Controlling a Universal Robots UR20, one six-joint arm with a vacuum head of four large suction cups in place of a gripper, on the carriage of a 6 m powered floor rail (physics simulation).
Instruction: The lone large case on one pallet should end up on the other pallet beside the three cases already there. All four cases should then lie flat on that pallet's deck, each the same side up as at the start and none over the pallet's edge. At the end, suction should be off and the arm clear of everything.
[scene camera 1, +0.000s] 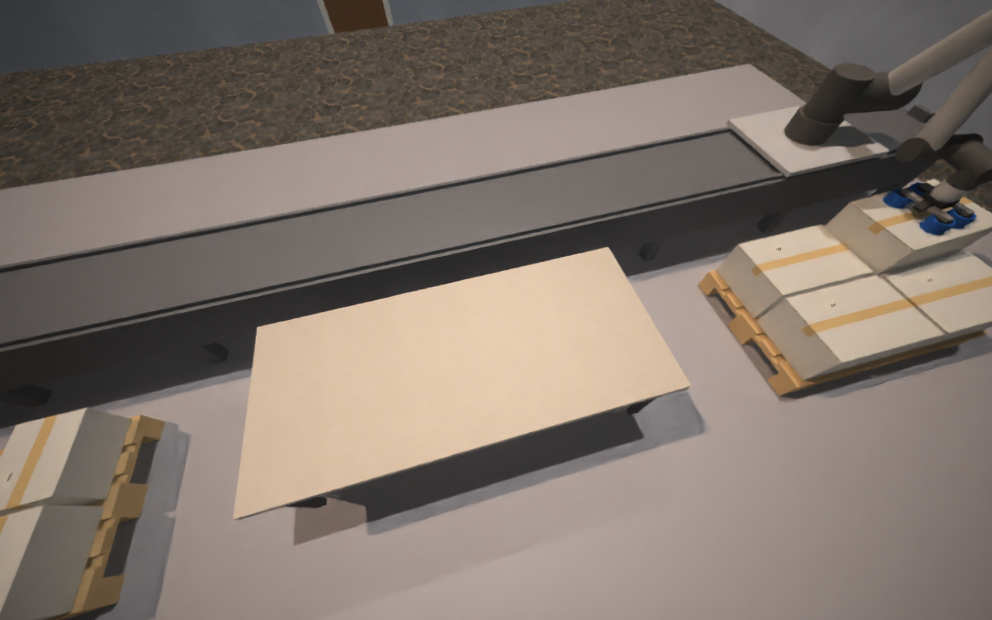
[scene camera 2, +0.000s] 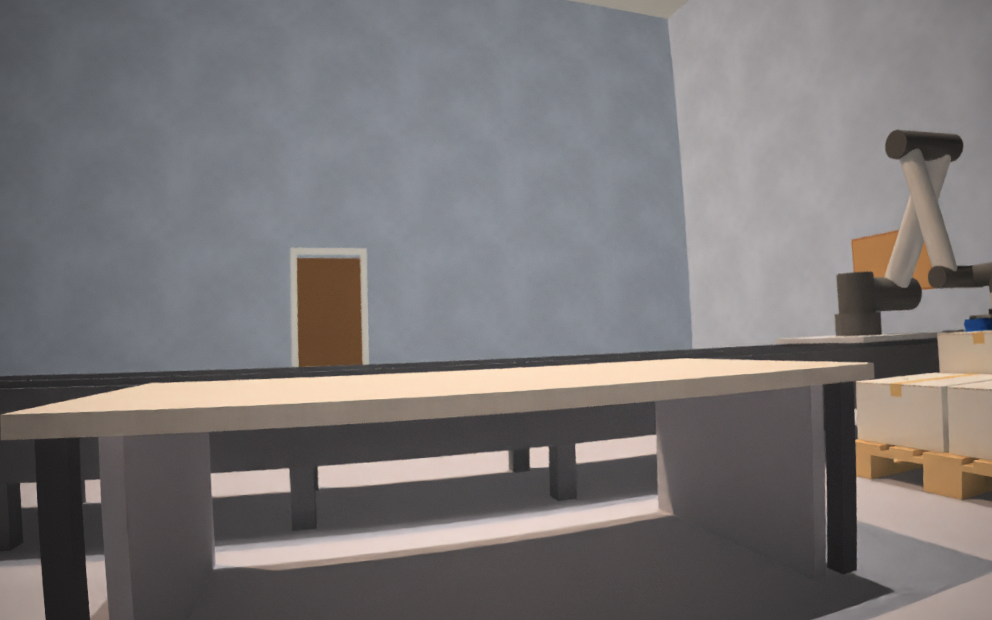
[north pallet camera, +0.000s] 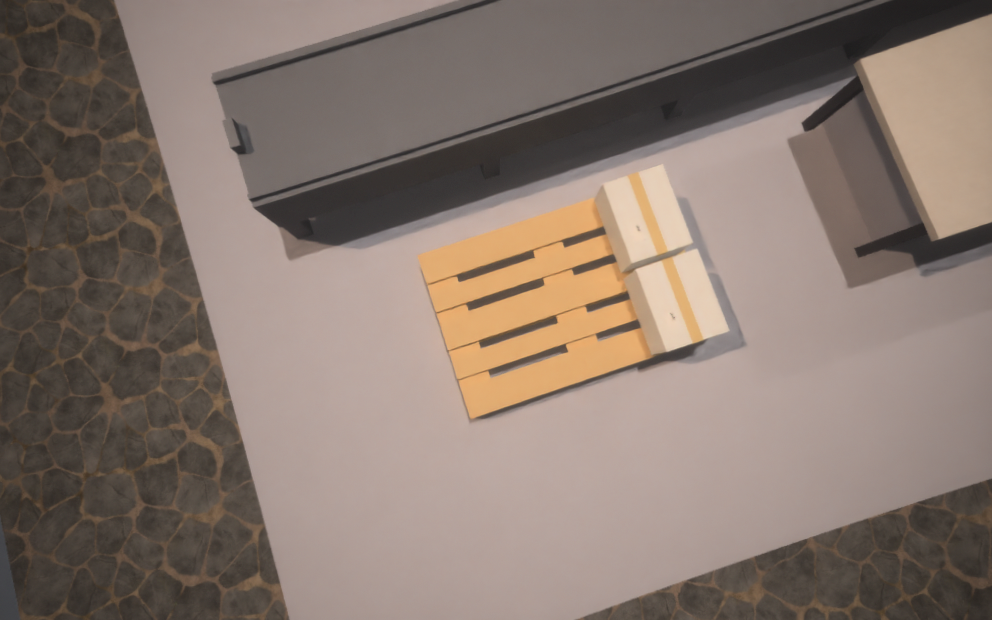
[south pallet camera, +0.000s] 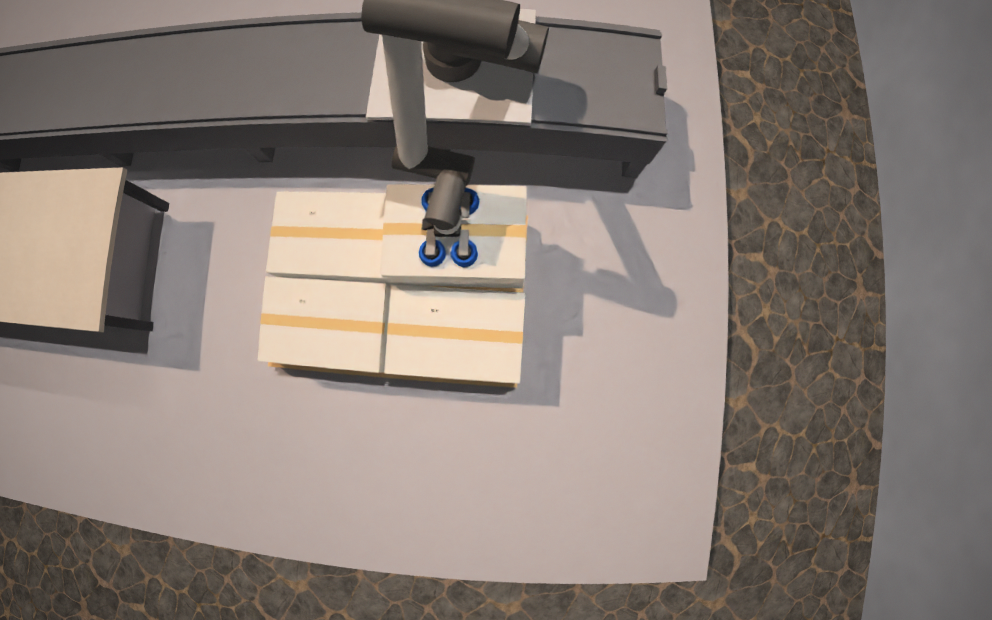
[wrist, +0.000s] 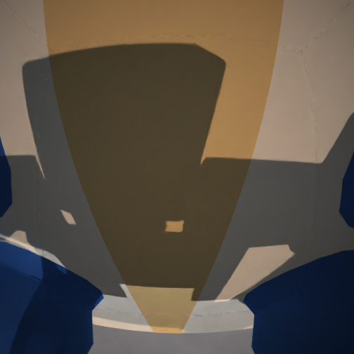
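Where they show: hand, its tool point: (scene camera 1: 917, 215); arm's base, origin of its link: (scene camera 1: 804, 134) (scene camera 2: 858, 335) (south pallet camera: 453, 58).
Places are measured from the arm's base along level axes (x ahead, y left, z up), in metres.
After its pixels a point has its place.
Observation:
My suction head (scene camera 1: 930, 206) @(x 0.780, y 0.052, z -0.015 m) (south pallet camera: 447, 226) @(x 0.780, y 0.052, z -0.015 m) (wrist: 177, 225) has its four blue cups on the top of the large case (scene camera 1: 907, 237) @(x 0.904, y -0.169, z 0.005 m) (scene camera 2: 958, 354) @(x 0.700, y -0.216, z -0.095 m) (south pallet camera: 504, 255) @(x 0.878, y 0.271, z 0.012 m) (wrist: 295, 125) and holds it. The case hangs level, tape side up, over the rail-side corner of the south pallet (scene camera 1: 786, 381) @(x 1.337, y -0.832, z -0.464 m) (scene camera 2: 958, 475) @(x 1.046, y -0.831, z -0.486 m). Its underside is about level with the neighbours' tops. Three cases lie flat on this pallet: one beside the held case along the rail (scene camera 1: 801, 259) @(x 0.787, y -0.524, z -0.180 m) (south pallet camera: 314, 252) @(x 0.867, y -0.556, z -0.180 m) and two in the other row (scene camera 1: 863, 343) @(x 1.304, y -0.617, z -0.180 m) (south pallet camera: 321, 343) @(x 1.260, y -0.484, z -0.181 m), (scene camera 1: 951, 307) @(x 1.253, y -0.054, z -0.179 m) (south pallet camera: 453, 354) @(x 1.265, y 0.088, z -0.180 m). The deck under the held case is hidden.
The north pallet (north pallet camera: 512, 226) @(x 0.611, y -4.930, z -0.425 m) (scene camera 1: 124, 500) @(x 1.003, y -4.199, z -0.467 m) bears two smaller cases (north pallet camera: 647, 219) @(x 0.824, y -4.390, z -0.207 m), (north pallet camera: 680, 299) @(x 1.199, y -4.387, z -0.188 m) at its table-side end. A table (scene camera 1: 453, 380) @(x 1.011, y -2.552, z -0.040 m) (scene camera 2: 475, 383) @(x 1.068, y -2.567, z -0.040 m) (south pallet camera: 58, 248) @(x 0.911, y -1.935, z -0.040 m) stands between the pallets. The rail (scene camera 1: 438, 226) (north pallet camera: 438, 95) runs behind, with the arm's carriage (scene camera 1: 768, 138) @(x -0.034, y -0.242, z 0.000 m) by the south pallet.

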